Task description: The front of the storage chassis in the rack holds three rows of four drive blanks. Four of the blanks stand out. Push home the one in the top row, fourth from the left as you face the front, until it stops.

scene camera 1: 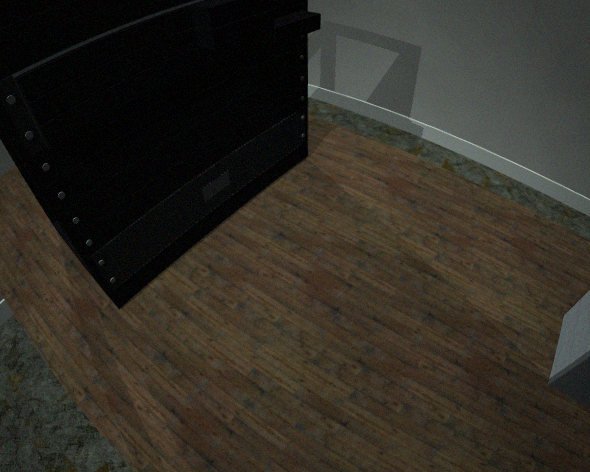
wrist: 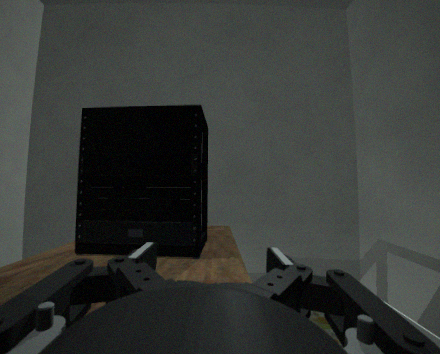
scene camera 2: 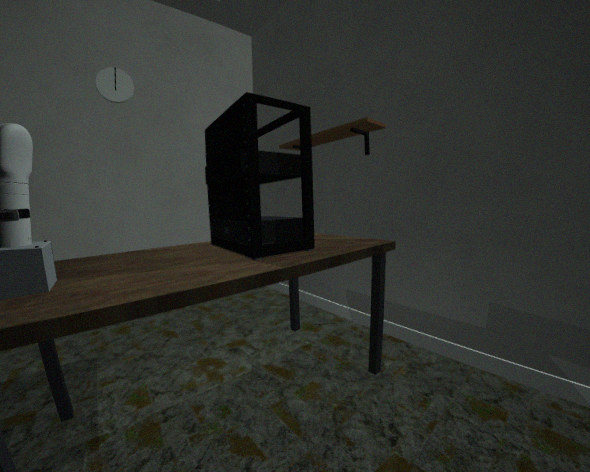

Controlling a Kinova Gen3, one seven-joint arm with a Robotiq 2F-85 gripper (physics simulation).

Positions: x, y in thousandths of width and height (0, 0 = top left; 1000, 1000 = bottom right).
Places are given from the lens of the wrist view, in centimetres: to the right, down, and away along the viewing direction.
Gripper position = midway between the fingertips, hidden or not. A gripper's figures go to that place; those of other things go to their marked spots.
my gripper (wrist: 481, 727): -1, 6, 15
black rack (wrist: 276, 419): -40, -12, 78
